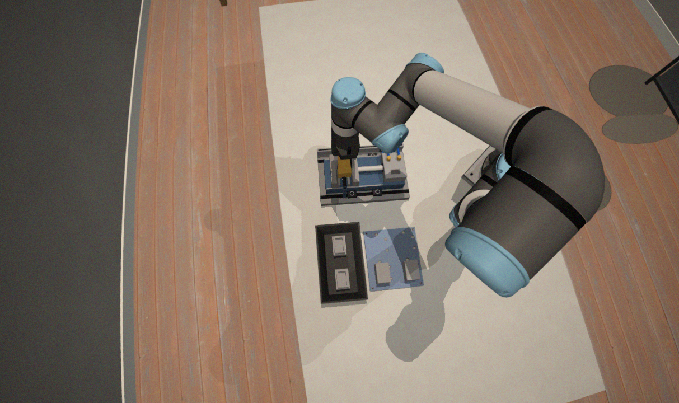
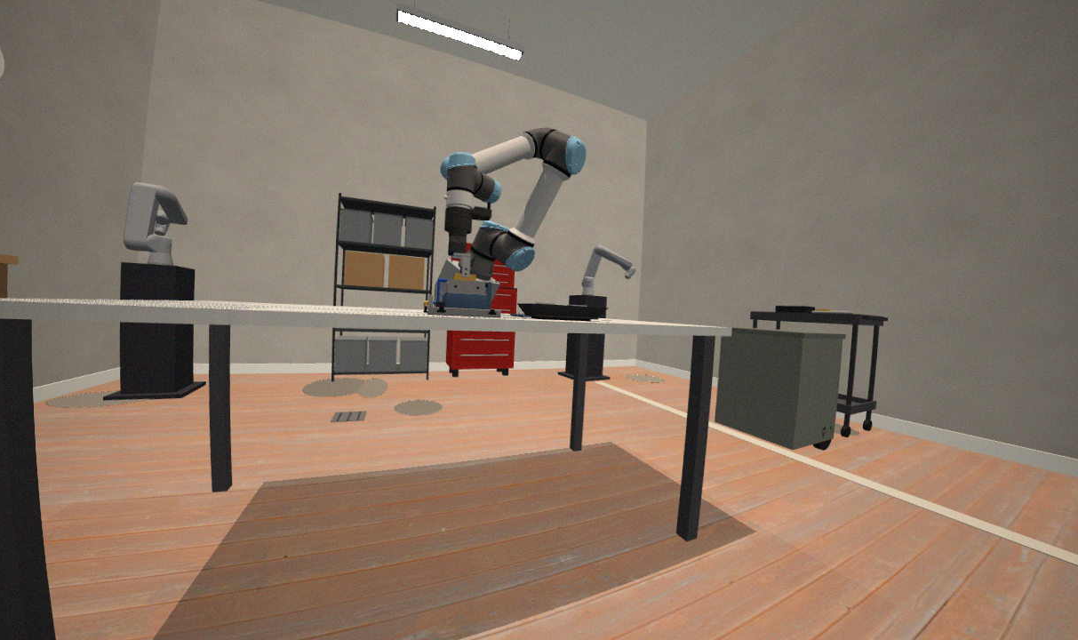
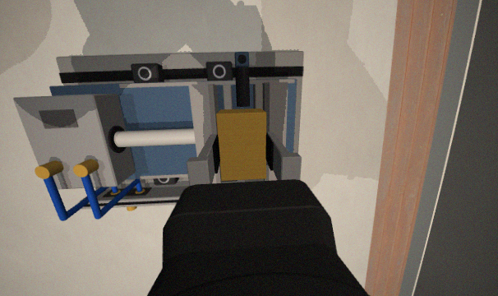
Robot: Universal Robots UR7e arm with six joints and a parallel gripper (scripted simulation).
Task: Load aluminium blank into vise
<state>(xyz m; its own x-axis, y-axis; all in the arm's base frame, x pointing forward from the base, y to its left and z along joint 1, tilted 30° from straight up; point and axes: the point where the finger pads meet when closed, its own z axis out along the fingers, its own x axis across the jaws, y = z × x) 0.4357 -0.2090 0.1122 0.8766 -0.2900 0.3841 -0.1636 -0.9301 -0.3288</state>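
My hand is 50 mm above the fixed jaw and 30 mm short of it. Also, from my hand: black work stop rod 50 mm to the left, 30 mm below, 10 mm ahead; then brass blank 30 mm below; then moving jaw 50 mm below, 30 mm behind, 10 mm to the left.
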